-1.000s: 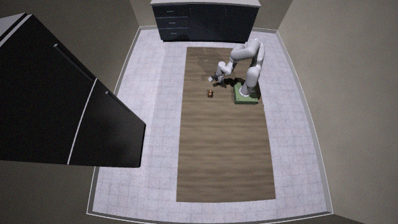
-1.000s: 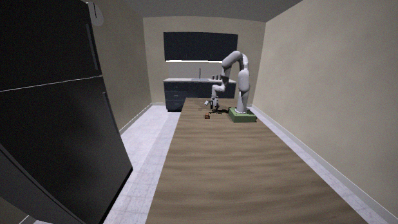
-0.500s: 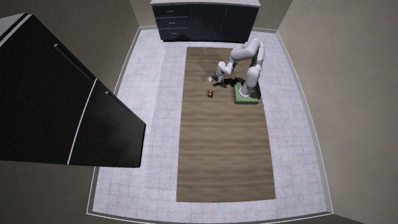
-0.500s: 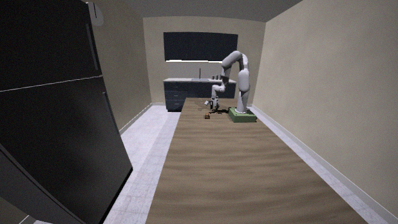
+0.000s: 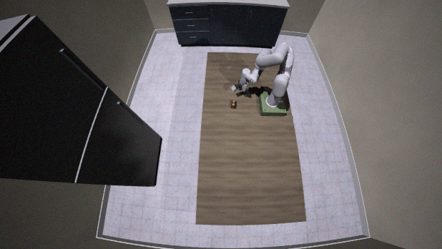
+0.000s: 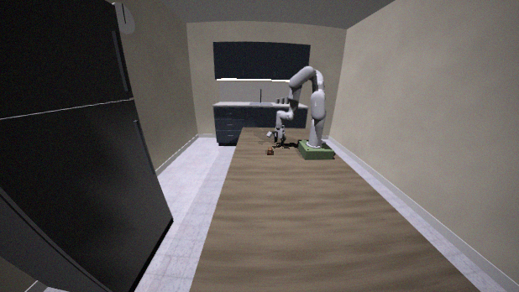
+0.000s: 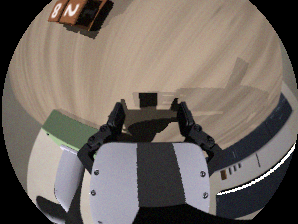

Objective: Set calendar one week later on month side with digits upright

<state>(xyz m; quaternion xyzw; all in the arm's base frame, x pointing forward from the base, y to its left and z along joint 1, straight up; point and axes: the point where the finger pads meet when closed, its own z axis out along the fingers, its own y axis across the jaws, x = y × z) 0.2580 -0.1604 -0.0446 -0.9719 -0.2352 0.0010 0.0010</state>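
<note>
Right now the calendar cube is 100 mm ahead of my hand, 130 mm to the left of it and 10 mm below it. The rest, counted from my hand: calendar tray: 100 mm ahead, 140 mm to the left, 20 mm below.
</note>
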